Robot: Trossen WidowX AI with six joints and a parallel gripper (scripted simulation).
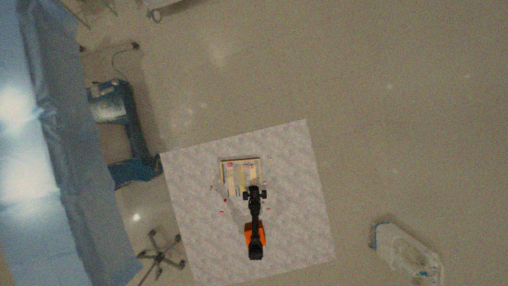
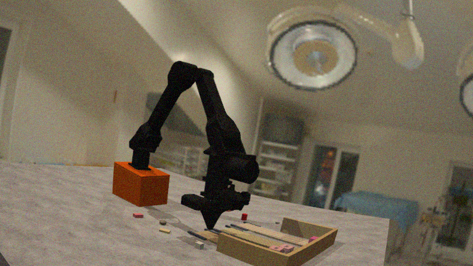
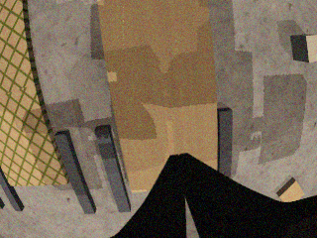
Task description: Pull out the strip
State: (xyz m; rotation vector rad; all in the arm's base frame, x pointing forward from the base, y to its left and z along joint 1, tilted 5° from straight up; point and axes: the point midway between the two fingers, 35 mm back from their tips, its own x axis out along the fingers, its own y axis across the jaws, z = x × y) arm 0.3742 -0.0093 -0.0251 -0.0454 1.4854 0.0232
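Right now my gripper tip is 50 mm short of the beige cube, 90 mm to the left of it and 20 mm above it.
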